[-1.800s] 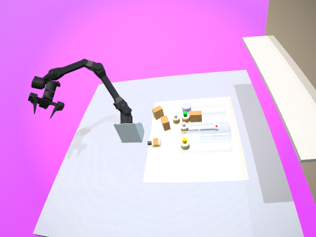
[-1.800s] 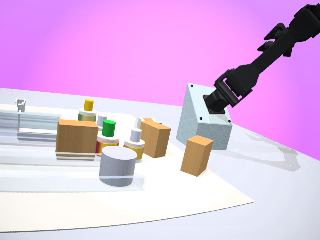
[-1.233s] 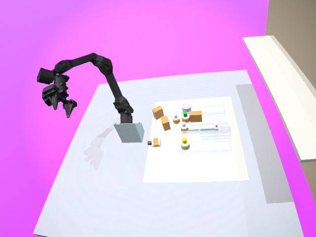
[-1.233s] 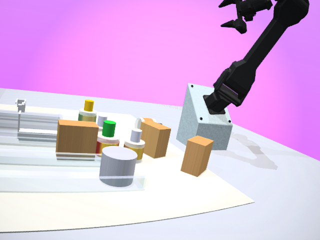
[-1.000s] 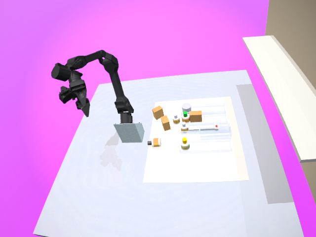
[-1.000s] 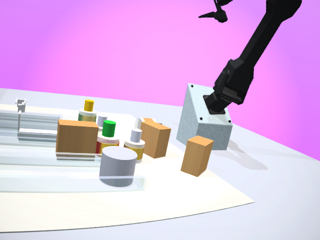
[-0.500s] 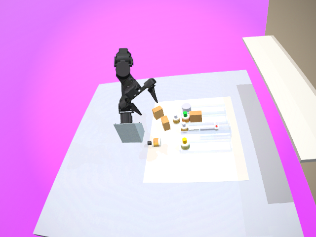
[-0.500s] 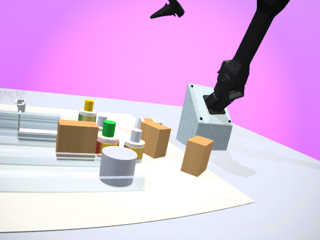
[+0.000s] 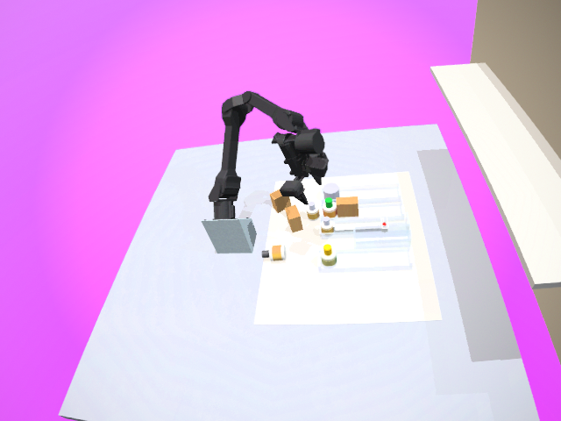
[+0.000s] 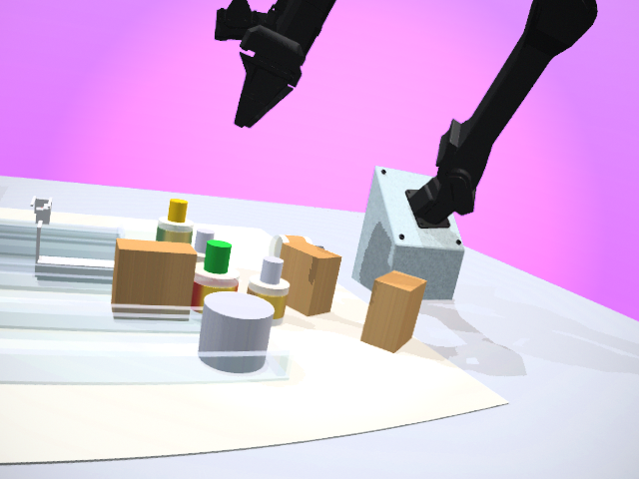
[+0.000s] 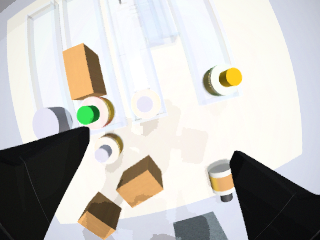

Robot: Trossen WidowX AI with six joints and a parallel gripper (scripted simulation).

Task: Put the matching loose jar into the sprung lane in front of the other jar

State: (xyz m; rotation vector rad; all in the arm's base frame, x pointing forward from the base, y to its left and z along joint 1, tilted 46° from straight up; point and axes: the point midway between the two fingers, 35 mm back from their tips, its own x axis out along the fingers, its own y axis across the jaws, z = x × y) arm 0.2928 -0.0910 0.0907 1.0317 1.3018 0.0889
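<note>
My gripper tip is 100 mm short of the block, 80 mm to the right of it and 160 mm above it. From my gripper tip the other things lie so: sprung lane 180 mm ahead, 30 mm to the right, 180 mm below; then grey cylinder 50 mm ahead, 180 mm to the left, 170 mm below.
</note>
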